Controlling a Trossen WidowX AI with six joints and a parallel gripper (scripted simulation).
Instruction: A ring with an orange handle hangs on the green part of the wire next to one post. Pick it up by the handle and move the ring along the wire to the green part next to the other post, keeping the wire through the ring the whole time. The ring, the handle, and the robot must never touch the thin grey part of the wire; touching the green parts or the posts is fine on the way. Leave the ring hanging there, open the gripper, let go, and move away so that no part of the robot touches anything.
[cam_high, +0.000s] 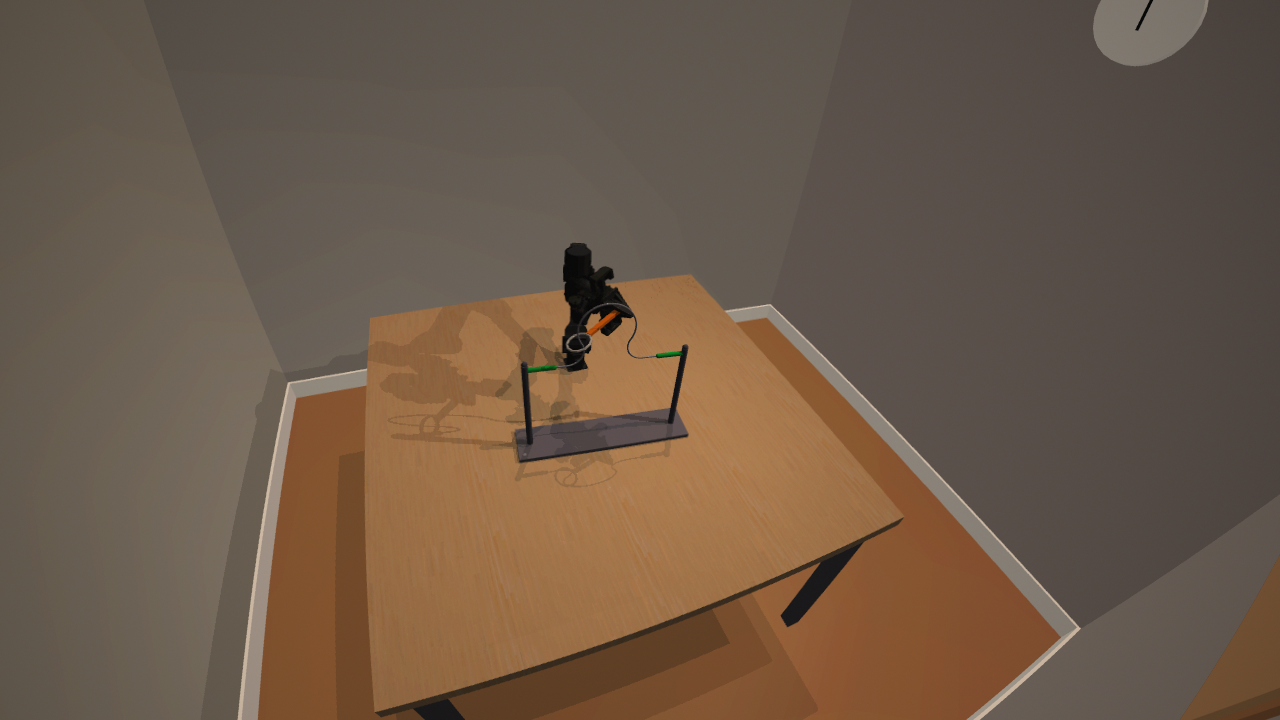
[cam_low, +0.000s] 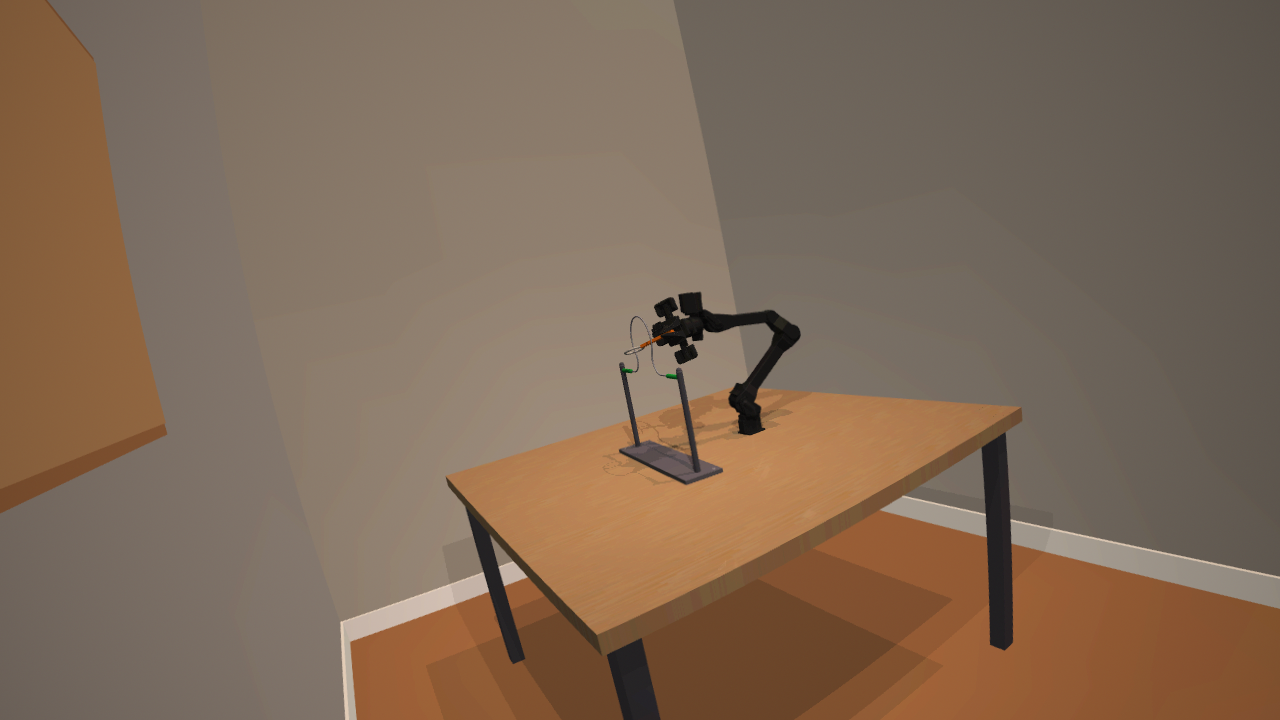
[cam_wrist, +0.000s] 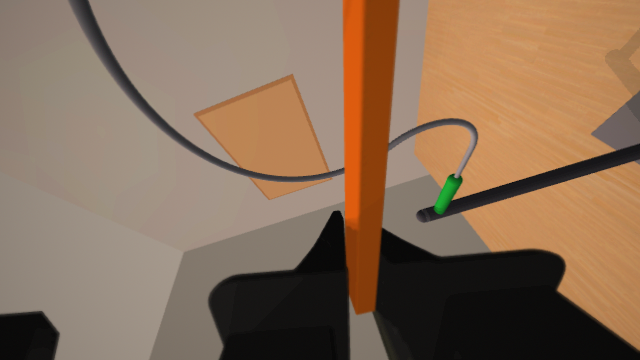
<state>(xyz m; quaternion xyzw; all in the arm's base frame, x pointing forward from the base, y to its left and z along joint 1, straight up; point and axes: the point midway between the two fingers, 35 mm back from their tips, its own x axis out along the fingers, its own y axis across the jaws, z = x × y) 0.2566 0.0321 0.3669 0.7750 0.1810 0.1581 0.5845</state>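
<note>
The ring with orange handle lies 100 mm to the right of my gripper tip and 30 mm below it.
</note>
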